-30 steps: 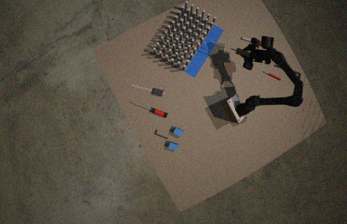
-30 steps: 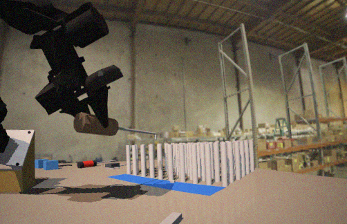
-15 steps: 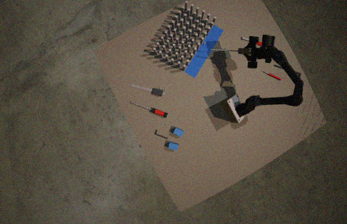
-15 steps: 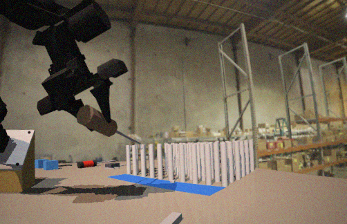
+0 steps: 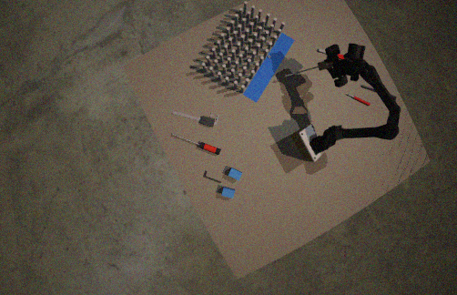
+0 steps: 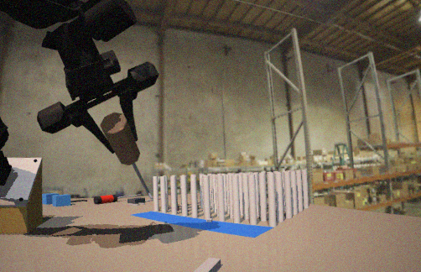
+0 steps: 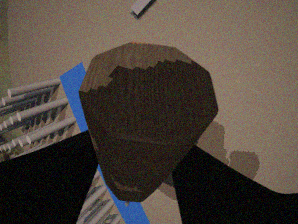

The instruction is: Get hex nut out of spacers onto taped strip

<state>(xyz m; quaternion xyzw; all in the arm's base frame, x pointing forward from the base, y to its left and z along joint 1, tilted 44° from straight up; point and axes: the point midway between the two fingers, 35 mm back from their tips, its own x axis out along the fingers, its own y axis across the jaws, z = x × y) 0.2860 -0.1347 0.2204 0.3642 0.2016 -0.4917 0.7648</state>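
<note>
Right now my gripper tip is 30 mm short of the wooden-handled tool, 90 mm to the right of it and 40 mm above it. Round my gripper tip: blue taped strip: 160 mm ahead, 190 mm to the left, 160 mm below.
</note>
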